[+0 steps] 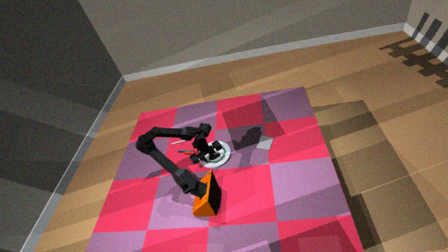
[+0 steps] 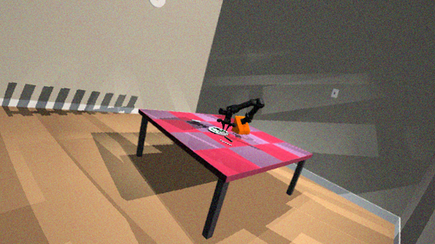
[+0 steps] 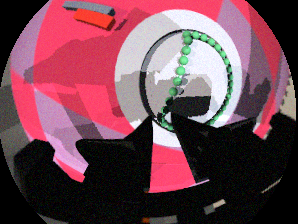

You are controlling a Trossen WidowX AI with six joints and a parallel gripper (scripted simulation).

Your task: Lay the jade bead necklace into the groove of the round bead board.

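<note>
My gripper tip is 50 mm short of the round white bead board, 30 mm to the left of it and 10 mm above it. From my gripper tip the other things lie so: red-handled tool (100 mm ahead, 150 mm to the left, 10 mm below); flat grey pad (90 mm ahead, 340 mm to the right, 10 mm below); thin white rod (210 mm ahead, 220 mm to the left, 10 mm below).
</note>
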